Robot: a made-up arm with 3 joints. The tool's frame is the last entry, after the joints.
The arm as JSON. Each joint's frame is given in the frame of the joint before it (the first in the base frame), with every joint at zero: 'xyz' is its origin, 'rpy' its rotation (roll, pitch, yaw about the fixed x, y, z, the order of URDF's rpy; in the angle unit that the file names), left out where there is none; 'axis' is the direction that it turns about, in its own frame. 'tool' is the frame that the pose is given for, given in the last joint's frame.
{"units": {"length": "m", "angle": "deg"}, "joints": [
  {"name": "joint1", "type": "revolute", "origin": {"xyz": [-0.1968, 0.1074, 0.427], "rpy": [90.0, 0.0, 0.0]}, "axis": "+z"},
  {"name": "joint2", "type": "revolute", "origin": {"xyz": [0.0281, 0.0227, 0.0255], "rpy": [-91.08, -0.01, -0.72]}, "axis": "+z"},
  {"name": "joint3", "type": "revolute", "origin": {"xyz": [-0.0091, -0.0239, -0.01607], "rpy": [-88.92, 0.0, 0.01]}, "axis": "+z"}
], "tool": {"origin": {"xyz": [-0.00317, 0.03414, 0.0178], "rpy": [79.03, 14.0, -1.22]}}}
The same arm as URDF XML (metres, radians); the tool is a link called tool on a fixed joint. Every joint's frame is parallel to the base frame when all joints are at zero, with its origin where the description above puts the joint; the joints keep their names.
<robot name="arm">
  <joint name="joint1" type="continuous">
    <parent link="base_link"/>
    <child link="link1"/>
    <origin xyz="-0.1968 0.1074 0.4270" rpy="0.0000 0.0000 0.0000"/>
    <axis xyz="0 -1 0"/>
  </joint>
  <joint name="joint2" type="continuous">
    <parent link="link1"/>
    <child link="link2"/>
    <origin xyz="0.0281 -0.0255 0.0227" rpy="0.0000 0.0000 0.0000"/>
    <axis xyz="0.012601 0.018801 0.999744"/>
  </joint>
  <joint name="joint3" type="continuous">
    <parent link="link2"/>
    <child link="link3"/>
    <origin xyz="-0.0093 -0.0242 -0.0155" rpy="0.0000 0.0000 0.0000"/>
    <axis xyz="0 1 0"/>
  </joint>
  <joint name="tool_fixed" type="fixed">
    <parent link="link3"/>
    <child link="tool"/>
    <origin xyz="-0.0036 0.0178 -0.0341" rpy="-0.1894 -0.0085 -0.2444"/>
  </joint>
  <link name="base_link"/>
  <link name="link1"/>
  <link name="link2"/>
  <link name="link3"/>
  <link name="tool"/>
</robot>

